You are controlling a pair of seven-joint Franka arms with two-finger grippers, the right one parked.
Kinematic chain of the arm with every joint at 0, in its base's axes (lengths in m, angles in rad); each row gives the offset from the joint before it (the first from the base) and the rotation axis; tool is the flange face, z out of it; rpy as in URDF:
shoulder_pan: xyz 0 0 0.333 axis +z
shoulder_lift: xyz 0 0 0 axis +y
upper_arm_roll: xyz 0 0 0.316 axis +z
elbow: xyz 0.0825 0 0 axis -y
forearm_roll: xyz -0.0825 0 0.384 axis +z
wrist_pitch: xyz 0 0 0 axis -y
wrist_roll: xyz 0.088 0 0 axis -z
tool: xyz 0 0 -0.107 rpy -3.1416 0 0
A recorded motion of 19 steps. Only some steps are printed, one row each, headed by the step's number.
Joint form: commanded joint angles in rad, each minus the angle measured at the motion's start. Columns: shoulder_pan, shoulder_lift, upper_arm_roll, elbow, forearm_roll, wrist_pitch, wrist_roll.
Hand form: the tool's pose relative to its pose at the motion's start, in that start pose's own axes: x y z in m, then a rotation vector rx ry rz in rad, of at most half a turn. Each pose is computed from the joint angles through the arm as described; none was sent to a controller.
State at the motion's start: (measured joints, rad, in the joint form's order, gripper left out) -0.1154 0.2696 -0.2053 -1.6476 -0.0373 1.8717 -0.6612
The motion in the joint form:
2: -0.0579 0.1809 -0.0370 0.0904 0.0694 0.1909 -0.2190
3: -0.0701 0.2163 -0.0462 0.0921 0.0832 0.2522 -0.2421
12: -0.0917 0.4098 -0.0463 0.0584 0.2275 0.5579 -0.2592
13: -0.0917 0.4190 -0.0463 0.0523 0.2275 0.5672 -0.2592
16: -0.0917 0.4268 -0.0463 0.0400 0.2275 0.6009 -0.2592
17: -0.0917 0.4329 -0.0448 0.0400 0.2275 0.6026 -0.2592
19: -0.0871 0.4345 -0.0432 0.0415 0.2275 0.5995 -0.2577
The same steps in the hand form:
2: 0.0142 0.0677 0.0583 -0.0605 0.0805 -0.1144
3: 0.0134 0.0817 0.0758 -0.0826 0.0981 -0.1135
12: 0.0271 0.1004 0.1946 -0.1078 0.1968 -0.0296
13: 0.0263 0.0995 0.2029 -0.1058 0.1905 -0.0293
16: 0.0253 0.0994 0.2103 -0.1195 0.1961 -0.0274
17: 0.0259 0.0984 0.2145 -0.1166 0.1927 -0.0289
19: 0.0290 0.0952 0.2150 -0.1133 0.1918 -0.0336

